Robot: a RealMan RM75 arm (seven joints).
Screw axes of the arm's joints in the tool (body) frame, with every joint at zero. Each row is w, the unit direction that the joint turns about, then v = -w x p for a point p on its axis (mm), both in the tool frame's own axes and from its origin. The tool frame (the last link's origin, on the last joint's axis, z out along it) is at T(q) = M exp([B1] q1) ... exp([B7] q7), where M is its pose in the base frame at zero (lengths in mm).
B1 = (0, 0, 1, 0.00, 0.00, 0.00)
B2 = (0, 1, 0, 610.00, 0.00, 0.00)
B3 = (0, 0, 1, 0.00, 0.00, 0.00)
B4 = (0, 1, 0, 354.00, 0.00, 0.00)
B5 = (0, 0, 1, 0.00, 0.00, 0.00)
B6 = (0, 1, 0, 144.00, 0.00, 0.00)
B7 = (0, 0, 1, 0.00, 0.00, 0.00)
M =
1 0 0 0.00
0 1 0 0.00
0 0 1 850.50
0 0 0 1
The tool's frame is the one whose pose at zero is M.
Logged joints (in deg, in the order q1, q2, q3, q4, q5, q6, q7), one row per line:
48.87, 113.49, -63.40, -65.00, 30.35, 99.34, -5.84
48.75, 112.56, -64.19, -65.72, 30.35, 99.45, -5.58
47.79, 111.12, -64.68, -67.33, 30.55, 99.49, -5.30
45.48, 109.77, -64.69, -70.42, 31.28, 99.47, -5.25
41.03, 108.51, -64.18, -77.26, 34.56, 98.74, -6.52
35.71, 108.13, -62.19, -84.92, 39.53, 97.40, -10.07
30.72, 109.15, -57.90, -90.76, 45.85, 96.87, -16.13
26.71, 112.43, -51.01, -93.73, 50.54, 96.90, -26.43
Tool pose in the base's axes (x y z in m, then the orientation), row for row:
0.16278, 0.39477, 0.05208, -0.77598, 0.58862, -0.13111, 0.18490
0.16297, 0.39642, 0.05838, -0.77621, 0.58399, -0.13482, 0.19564
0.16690, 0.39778, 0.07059, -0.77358, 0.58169, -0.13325, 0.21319
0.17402, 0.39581, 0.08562, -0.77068, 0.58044, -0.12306, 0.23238
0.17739, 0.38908, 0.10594, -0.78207, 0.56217, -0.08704, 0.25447
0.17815, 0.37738, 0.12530, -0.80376, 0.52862, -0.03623, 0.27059
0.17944, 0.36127, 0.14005, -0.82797, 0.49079, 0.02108, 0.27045
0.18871, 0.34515, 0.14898, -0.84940, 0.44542, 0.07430, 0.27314
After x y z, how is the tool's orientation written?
As a quaternion, x y z w.
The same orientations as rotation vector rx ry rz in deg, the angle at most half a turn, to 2 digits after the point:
-125.30, 95.05, -21.17
-124.61, 93.75, -21.64
-123.03, 92.51, -21.19
-121.33, 91.38, -19.37
-121.72, 87.50, -13.55
-124.07, 81.60, -5.59
-127.81, 75.76, 3.25
-130.94, 68.67, 11.45

